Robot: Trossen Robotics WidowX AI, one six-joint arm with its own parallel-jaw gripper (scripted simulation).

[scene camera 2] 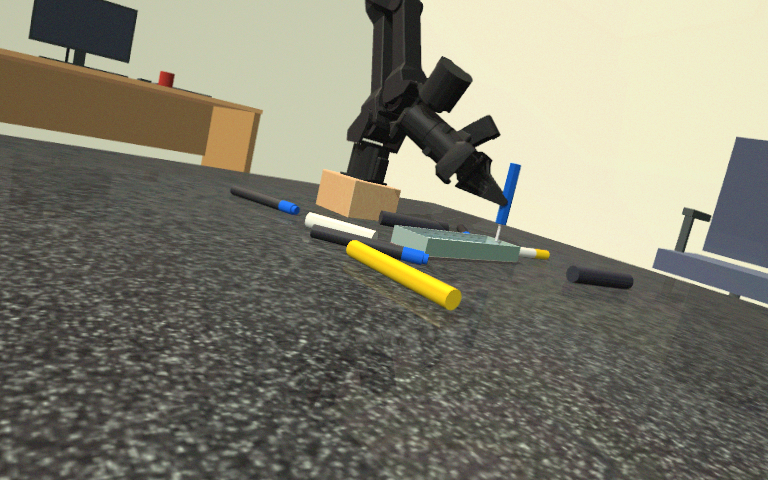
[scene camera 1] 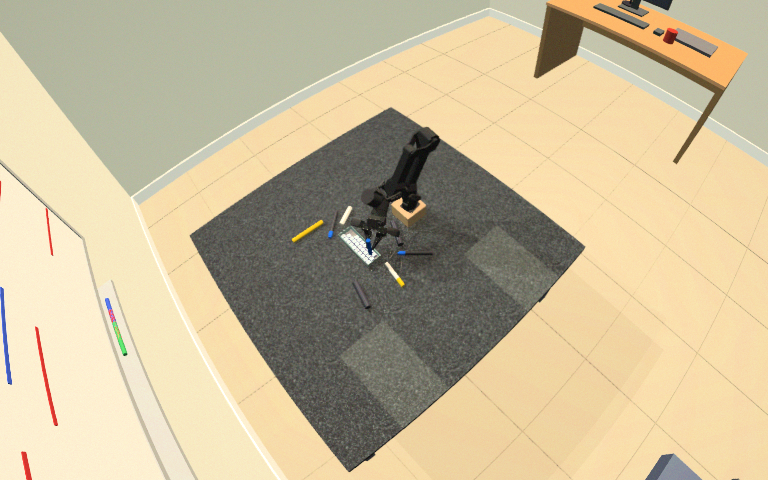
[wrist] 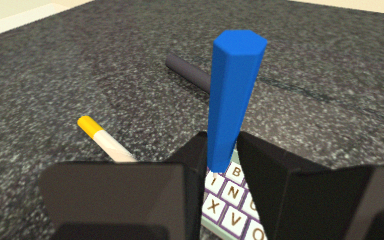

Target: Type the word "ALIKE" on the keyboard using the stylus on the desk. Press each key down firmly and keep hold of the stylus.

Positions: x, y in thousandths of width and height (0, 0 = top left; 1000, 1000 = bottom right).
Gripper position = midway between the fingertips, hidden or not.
Observation:
I see my gripper (scene camera 2: 660, 426), a blue stylus (scene camera 2: 670, 355), a white stick (scene camera 2: 407, 455) and a yellow stick (scene camera 2: 579, 616).
The blue stylus shows as well in the wrist view (wrist: 618, 227). My gripper shows as well in scene camera 1 (scene camera 1: 481, 520) and in the wrist view (wrist: 577, 577). The wrist view does not show the white stick: it is out of frame. The wrist view misses the yellow stick: it is out of frame.

